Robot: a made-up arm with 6 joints.
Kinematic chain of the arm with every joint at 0, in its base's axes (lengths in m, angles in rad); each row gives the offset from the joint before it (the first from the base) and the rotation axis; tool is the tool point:
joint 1: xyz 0 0 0.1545 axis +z
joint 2: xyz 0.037 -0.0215 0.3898 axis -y
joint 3: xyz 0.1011 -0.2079 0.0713 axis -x
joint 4: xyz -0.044 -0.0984 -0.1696 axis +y
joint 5: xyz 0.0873 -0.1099 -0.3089 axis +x
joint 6: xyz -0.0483 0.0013 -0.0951 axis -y
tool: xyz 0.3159 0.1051 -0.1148
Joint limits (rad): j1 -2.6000..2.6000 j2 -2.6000..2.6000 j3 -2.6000..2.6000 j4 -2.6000..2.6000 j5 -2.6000..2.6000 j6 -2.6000..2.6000
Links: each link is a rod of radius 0.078 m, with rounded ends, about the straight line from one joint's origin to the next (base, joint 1, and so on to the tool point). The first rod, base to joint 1, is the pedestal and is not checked.
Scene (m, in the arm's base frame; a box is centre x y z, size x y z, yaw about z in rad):
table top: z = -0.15
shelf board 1: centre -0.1 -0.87 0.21 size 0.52 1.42 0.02 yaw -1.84
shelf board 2: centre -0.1 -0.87 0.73 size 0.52 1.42 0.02 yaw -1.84
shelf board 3: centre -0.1 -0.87 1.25 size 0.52 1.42 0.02 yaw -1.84
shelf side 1: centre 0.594 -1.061 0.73 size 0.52 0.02 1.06 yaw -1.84
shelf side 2: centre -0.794 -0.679 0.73 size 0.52 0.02 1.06 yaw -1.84
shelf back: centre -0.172 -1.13 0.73 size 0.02 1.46 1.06 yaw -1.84
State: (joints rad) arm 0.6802 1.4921 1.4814 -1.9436 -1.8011 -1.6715
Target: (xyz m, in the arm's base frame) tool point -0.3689 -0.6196 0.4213
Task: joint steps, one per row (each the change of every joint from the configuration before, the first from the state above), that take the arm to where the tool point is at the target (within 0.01 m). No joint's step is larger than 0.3 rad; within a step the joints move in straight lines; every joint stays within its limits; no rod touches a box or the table.
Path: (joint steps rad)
1: 0.1260 -0.2407 0.1724 0.0368 -0.2588 0.1974
2: 0.1259 -0.2406 0.1724 0.0369 -0.2588 0.1973
3: 0.1260 -0.2407 0.1725 0.0368 -0.2588 0.1974
4: -0.0004 0.2712 0.0626 -0.0356 -0.0056 0.0784
5: -0.0004 0.2713 0.0626 -0.0356 -0.0057 0.0783
6: -0.0004 0.2712 0.0627 -0.0357 -0.0056 0.0783
7: -0.0004 0.2713 0.0626 -0.0356 -0.0056 0.0784
8: -0.1200 0.0534 -0.1752 -0.0352 0.1421 -0.2030
9: -0.1200 0.0535 -0.1753 -0.0352 0.1421 -0.2029
10: -0.1199 0.0535 -0.1752 -0.0353 0.1421 -0.2029

